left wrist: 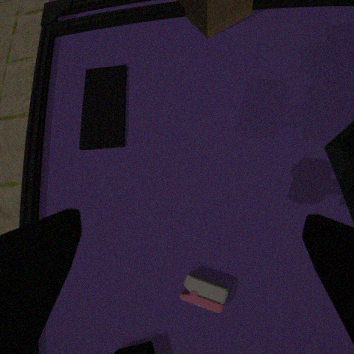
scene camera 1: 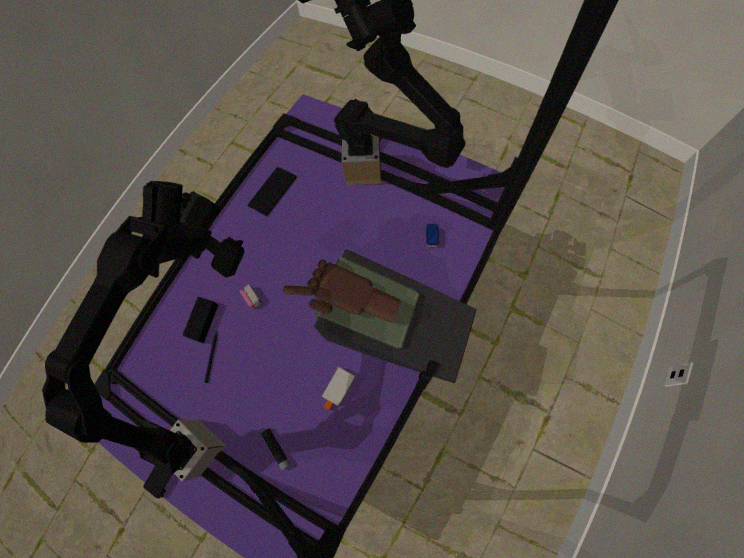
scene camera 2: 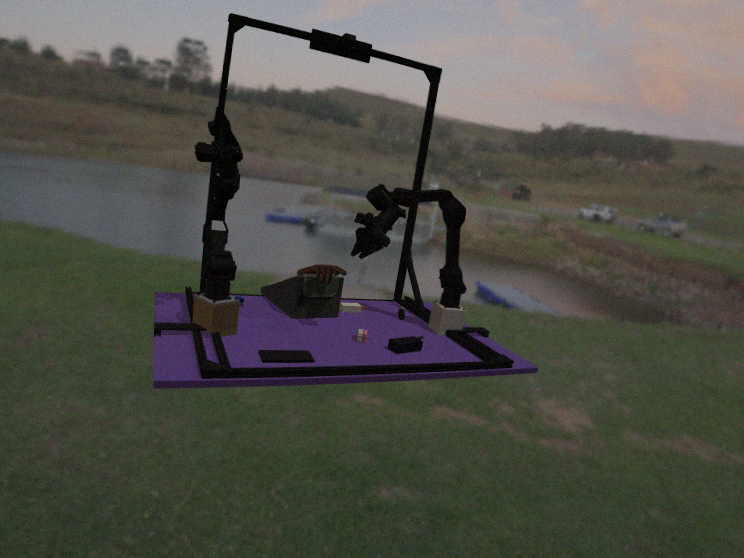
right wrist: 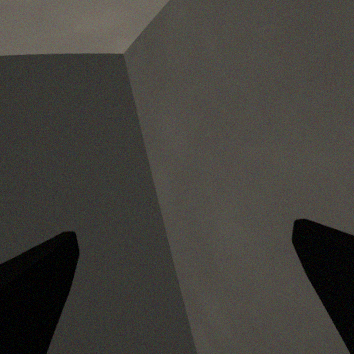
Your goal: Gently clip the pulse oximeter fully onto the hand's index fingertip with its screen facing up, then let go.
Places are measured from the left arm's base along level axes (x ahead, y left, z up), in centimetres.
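Pixels of known places: left gripper, fingertip midpoint: (left wrist: pixel 194 223) (scene camera 1: pixel 226 231) (scene camera 2: pixel 355 256); right gripper, fingertip midpoint: (scene camera 2: pixel 221 114) (right wrist: pixel 186 236); left arm's base, link origin: (scene camera 1: pixel 179 450) (scene camera 2: pixel 449 305); right arm's base, link origin: (scene camera 1: pixel 360 145) (scene camera 2: pixel 217 297).
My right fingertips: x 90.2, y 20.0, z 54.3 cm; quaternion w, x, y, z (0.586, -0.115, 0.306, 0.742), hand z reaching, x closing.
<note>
Ahead of a thing's pixels: the offset from my right fingertips to its middle.
The pulse oximeter @(dx -52.2, dy -6.1, dz -63.3 cm) (scene camera 1: pixel 250 296) (scene camera 2: pixel 361 335) (left wrist: pixel 206 292), a small clip with a white half and a pink half, lies on the purple table, seemingly on its side. Its screen cannot be made out. The brown hand (scene camera 1: pixel 345 288) (scene camera 2: pixel 323 272) rests on a green pad on a dark grey sloped stand, index finger (scene camera 1: pixel 296 290) extended toward the picture's left in scene camera 1. My left gripper (scene camera 1: pixel 230 259) (scene camera 2: pixel 361 251) (left wrist: pixel 194 223) is open and empty, well above the table; the oximeter shows low between its fingers in the left wrist view. My right gripper (right wrist: pixel 186 236) is open and empty, facing the walls.
A black box @(dx -65.3, dy +1.1, dz -63.1 cm) (scene camera 1: pixel 200 319) (scene camera 2: pixel 405 344) and a thin black stick @(dx -70.6, dy -7.3, dz -64.4 cm) (scene camera 1: pixel 210 358) lie near the oximeter. A flat black slab @(dx -24.5, dy +11.2, dz -64.5 cm) (scene camera 1: pixel 272 191) (left wrist: pixel 104 107), a blue block @(dx -11.1, dy -34.8, dz -63.2 cm) (scene camera 1: pixel 432 234), a white box @(dx -57.3, dy -38.8, dz -63.5 cm) (scene camera 1: pixel 339 385) with an orange end and a black cylinder @(dx -77.4, dy -35.5, dz -63.5 cm) (scene camera 1: pixel 274 447) lie farther off. Black rails edge the table.
</note>
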